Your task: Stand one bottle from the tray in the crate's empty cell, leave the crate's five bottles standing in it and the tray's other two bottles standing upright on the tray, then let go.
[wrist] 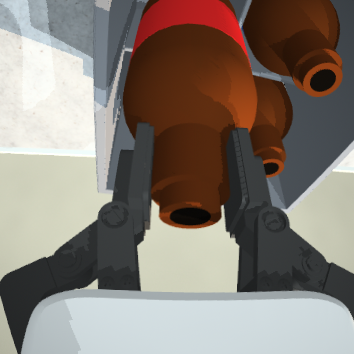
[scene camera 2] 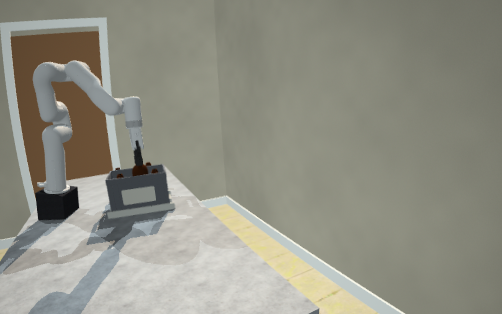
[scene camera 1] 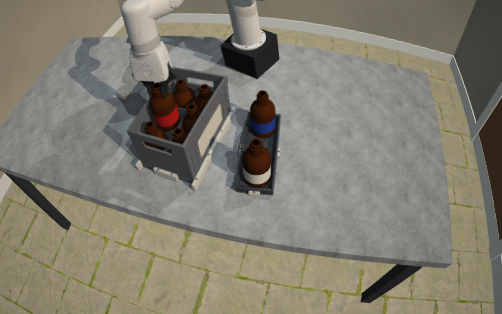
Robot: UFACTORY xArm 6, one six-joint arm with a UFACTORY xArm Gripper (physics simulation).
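Pixels of known places: gripper, fingertip midpoint: (wrist: 189, 144) (scene camera 2: 139, 164) (scene camera 1: 159, 94); arm's base, link origin: (scene camera 2: 57, 189) (scene camera 1: 248, 39).
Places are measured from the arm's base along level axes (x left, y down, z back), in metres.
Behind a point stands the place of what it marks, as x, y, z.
A brown bottle with a red label (scene camera 1: 166, 118) {-0.166, -0.025, -0.432} (scene camera 2: 140, 171) {-0.218, -0.064, -0.396} (wrist: 190, 80) {-0.184, -0.078, -0.371} is roughly upright in the middle cell of the crate's left row as scene camera 1 shows it. It stands higher than the crate's other bottles; its base is hidden. My gripper (scene camera 1: 158, 90) {-0.184, -0.089, -0.400} (scene camera 2: 138, 160) {-0.184, -0.089, -0.400} (wrist: 189, 144) {-0.184, -0.089, -0.400} is shut on its neck. The crate (scene camera 1: 165, 162) {-0.159, 0.053, -0.525} (scene camera 2: 116, 195) {-0.210, 0.025, -0.272} also holds five brown bottles, such as one at the back (scene camera 1: 182, 95) {-0.157, 0.001, -0.314}. On the tray (scene camera 1: 275, 167) {0.138, 0.100, -0.475}, a blue-label bottle (scene camera 1: 262, 112) {0.089, 0.013, -0.354} and a white-label bottle (scene camera 1: 257, 162) {0.096, 0.010, -0.525} stand upright.
The crate's walls and neighbouring bottles, two of them near my right finger in the wrist view (wrist: 295, 30) {-0.110, -0.001, -0.381} (wrist: 275, 107) {-0.104, 0.009, -0.458}, surround the held bottle closely. The black robot base (scene camera 1: 250, 55) {0.019, 0.011, -0.088} (scene camera 2: 57, 204) {-0.083, 0.049, 0.003} stands behind the crate and tray on the grey table (scene camera 1: 350, 150) {0.364, 0.125, -0.370} (scene camera 2: 200, 280) {-0.847, 0.125, -0.397}.
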